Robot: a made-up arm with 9 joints. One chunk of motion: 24 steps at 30 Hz.
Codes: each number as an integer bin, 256 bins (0 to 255) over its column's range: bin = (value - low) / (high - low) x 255, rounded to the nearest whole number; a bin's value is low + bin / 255 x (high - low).
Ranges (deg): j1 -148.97..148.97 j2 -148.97..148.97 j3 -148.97..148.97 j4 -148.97..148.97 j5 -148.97..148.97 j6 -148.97..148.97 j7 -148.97..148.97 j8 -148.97..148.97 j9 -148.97..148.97
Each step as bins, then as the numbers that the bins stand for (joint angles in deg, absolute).
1 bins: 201 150 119 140 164 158 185 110 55
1 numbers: 85.88 26.29 -9.93 14.60 42.65 35.64 67.18 -20.45 -84.71
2 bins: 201 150 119 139 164 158 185 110 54
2 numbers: 85.88 26.29 -9.93 13.44 42.65 35.64 67.18 -20.45 -85.88
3 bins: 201 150 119 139 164 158 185 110 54
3 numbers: 85.88 26.29 -9.93 13.44 42.65 35.64 67.18 -20.45 -85.88
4 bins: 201 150 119 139 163 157 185 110 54
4 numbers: 85.88 26.29 -9.93 13.44 41.48 34.47 67.18 -20.45 -85.88
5 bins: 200 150 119 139 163 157 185 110 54
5 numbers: 84.71 26.29 -9.93 13.44 41.48 34.47 67.18 -20.45 -85.88
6 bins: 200 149 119 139 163 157 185 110 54
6 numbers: 84.71 25.12 -9.93 13.44 41.48 34.47 67.18 -20.45 -85.88
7 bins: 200 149 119 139 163 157 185 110 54
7 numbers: 84.71 25.12 -9.93 13.44 41.48 34.47 67.18 -20.45 -85.88
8 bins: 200 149 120 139 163 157 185 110 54
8 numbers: 84.71 25.12 -8.76 13.44 41.48 34.47 67.18 -20.45 -85.88
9 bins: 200 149 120 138 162 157 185 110 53
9 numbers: 84.71 25.12 -8.76 12.27 40.31 34.47 67.18 -20.45 -87.05
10 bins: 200 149 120 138 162 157 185 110 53
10 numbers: 84.71 25.12 -8.76 12.27 40.31 34.47 67.18 -20.45 -87.05
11 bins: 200 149 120 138 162 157 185 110 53
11 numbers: 84.71 25.12 -8.76 12.27 40.31 34.47 67.18 -20.45 -87.05
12 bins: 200 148 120 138 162 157 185 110 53
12 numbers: 84.71 23.95 -8.76 12.27 40.31 34.47 67.18 -20.45 -87.05
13 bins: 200 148 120 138 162 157 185 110 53
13 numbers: 84.71 23.95 -8.76 12.27 40.31 34.47 67.18 -20.45 -87.05
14 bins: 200 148 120 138 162 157 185 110 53
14 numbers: 84.71 23.95 -8.76 12.27 40.31 34.47 67.18 -20.45 -87.05
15 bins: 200 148 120 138 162 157 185 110 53
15 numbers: 84.71 23.95 -8.76 12.27 40.31 34.47 67.18 -20.45 -87.05
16 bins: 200 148 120 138 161 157 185 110 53
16 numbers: 84.71 23.95 -8.76 12.27 39.14 34.47 67.18 -20.45 -87.05
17 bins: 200 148 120 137 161 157 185 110 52
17 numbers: 84.71 23.95 -8.76 11.10 39.14 34.47 67.18 -20.45 -88.21
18 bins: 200 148 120 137 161 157 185 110 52
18 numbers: 84.71 23.95 -8.76 11.10 39.14 34.47 67.18 -20.45 -88.21
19 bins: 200 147 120 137 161 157 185 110 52
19 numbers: 84.71 22.78 -8.76 11.10 39.14 34.47 67.18 -20.45 -88.21
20 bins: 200 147 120 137 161 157 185 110 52
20 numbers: 84.71 22.78 -8.76 11.10 39.14 34.47 67.18 -20.45 -88.21
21 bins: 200 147 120 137 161 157 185 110 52
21 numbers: 84.71 22.78 -8.76 11.10 39.14 34.47 67.18 -20.45 -88.21
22 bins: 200 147 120 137 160 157 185 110 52
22 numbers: 84.71 22.78 -8.76 11.10 37.97 34.47 67.18 -20.45 -88.21
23 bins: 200 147 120 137 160 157 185 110 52
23 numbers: 84.71 22.78 -8.76 11.10 37.97 34.47 67.18 -20.45 -88.21
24 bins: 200 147 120 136 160 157 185 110 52
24 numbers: 84.71 22.78 -8.76 9.93 37.97 34.47 67.18 -20.45 -88.21
